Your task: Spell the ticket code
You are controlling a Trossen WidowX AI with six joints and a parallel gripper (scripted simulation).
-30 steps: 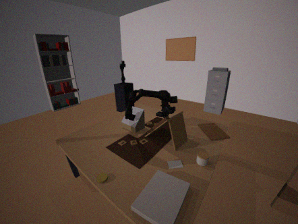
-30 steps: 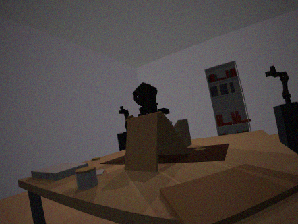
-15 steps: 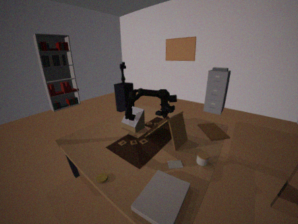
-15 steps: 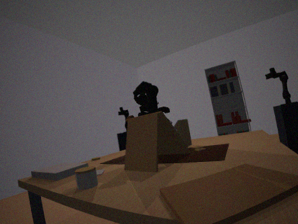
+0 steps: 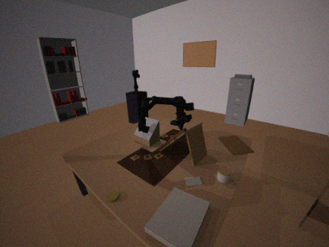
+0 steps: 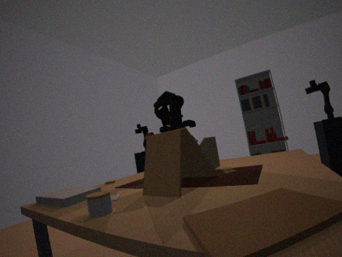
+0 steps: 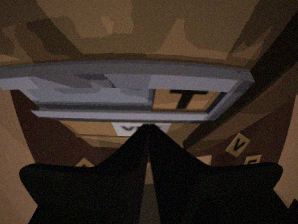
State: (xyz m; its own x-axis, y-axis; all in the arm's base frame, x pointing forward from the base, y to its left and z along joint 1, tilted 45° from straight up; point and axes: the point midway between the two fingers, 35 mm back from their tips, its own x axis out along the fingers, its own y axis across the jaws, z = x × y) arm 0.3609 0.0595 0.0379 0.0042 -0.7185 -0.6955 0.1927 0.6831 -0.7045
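Right now my gripper tip is 4 cm to the left of the tile marked t, 2 cm above it and 1 cm short of it. Round my gripper tip: tile marked e 19 cm to the left, 19 cm below, 18 cm behind; then dark mat 19 cm below, 15 cm behind, 3 cm to the right; then white ticket 9 cm below, 4 cm behind, 1 cm to the left.
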